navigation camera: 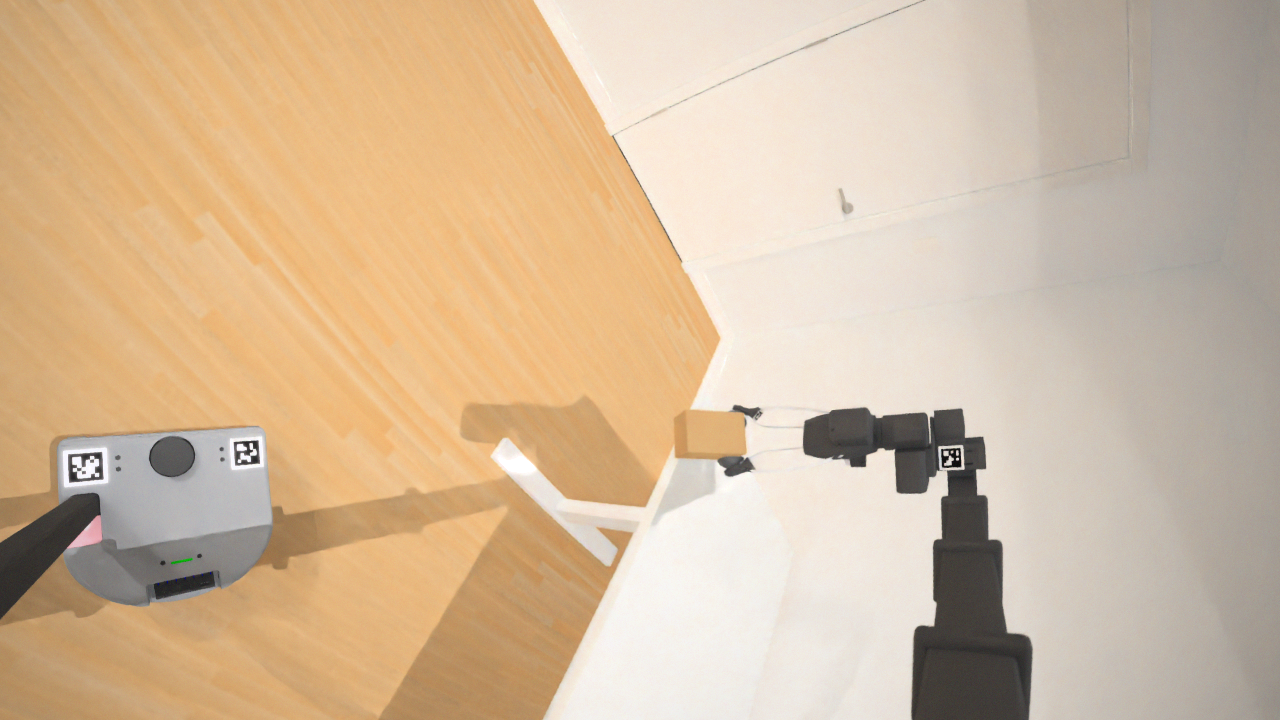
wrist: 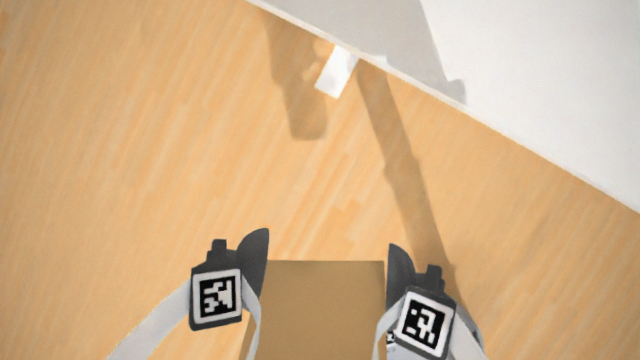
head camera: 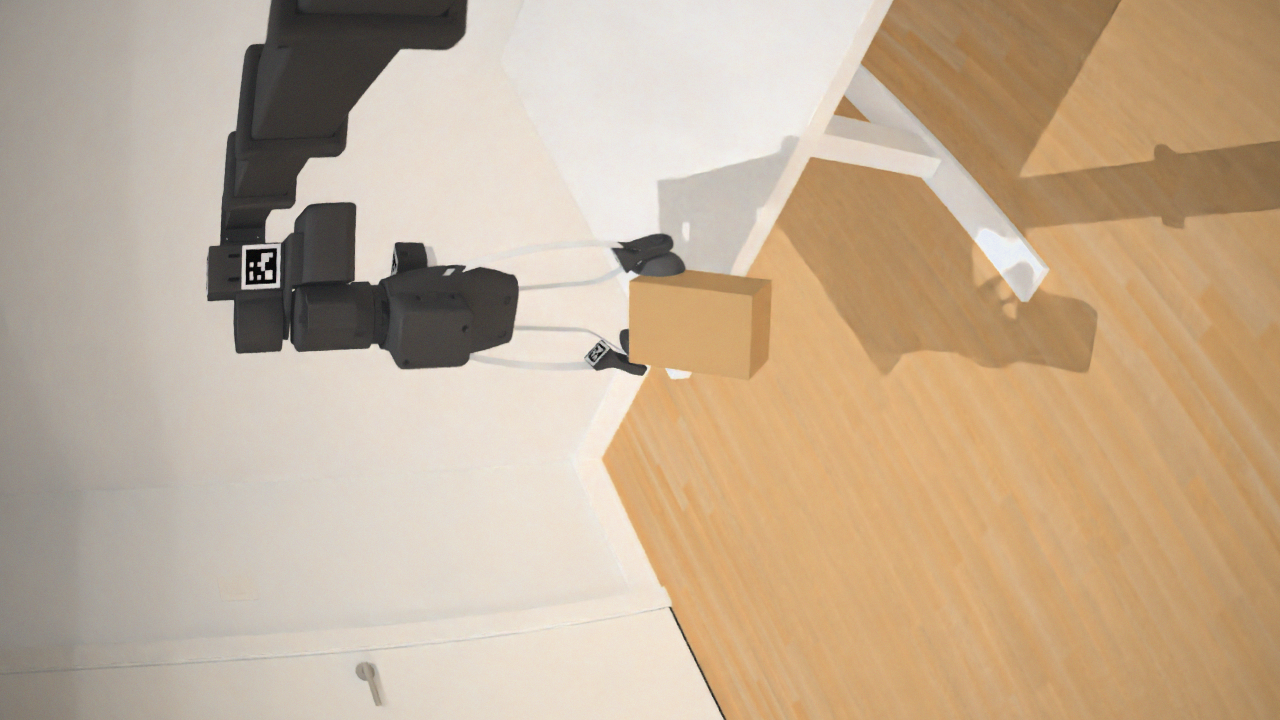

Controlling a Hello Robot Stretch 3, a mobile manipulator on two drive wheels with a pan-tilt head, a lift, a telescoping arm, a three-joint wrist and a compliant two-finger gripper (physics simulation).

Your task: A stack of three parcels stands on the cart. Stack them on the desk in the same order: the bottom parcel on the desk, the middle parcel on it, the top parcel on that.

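Frame: origin at the robot's base, x back, y right, z up, level; centimetres.
Seen in the pictures: gripper, fingertip midpoint: (wrist: 323, 262); robot's base, link origin: (navigation camera: 173, 454) (wrist: 391, 345).
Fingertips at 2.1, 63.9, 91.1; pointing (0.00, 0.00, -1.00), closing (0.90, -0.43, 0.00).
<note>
Offsets run from my fingertips to a thing's middle, as dx, dy, dz. "spot": to the spot under its first point. Level surfaces: height alone.
My gripper (head camera: 646, 308) (navigation camera: 741, 439) (wrist: 323, 262) is shut on a plain brown parcel {-1.2, -4.5, +0.5} (head camera: 693, 326) (navigation camera: 711, 434) (wrist: 325, 315), with one dark fingertip at each side. I cannot tell which of the three parcels it is. The parcel is held up in the air and looks level. In the head view it covers part of the edge of the white desk {dz -19.1} (head camera: 698, 80) (navigation camera: 680, 617) (wrist: 550, 75), near the desk's end; in the wrist view floor shows behind it. The cart and the other two parcels do not show.
The desk's white foot (head camera: 1002, 241) (navigation camera: 537, 488) (wrist: 336, 75) stands out on the wood floor. My base (navigation camera: 205, 501) is at the lower left of the navigation view. A pale wall runs behind the arm, with a door handle {spot: -82.3, +135.3, +1.9} (head camera: 369, 682) (navigation camera: 844, 201) on a door.
</note>
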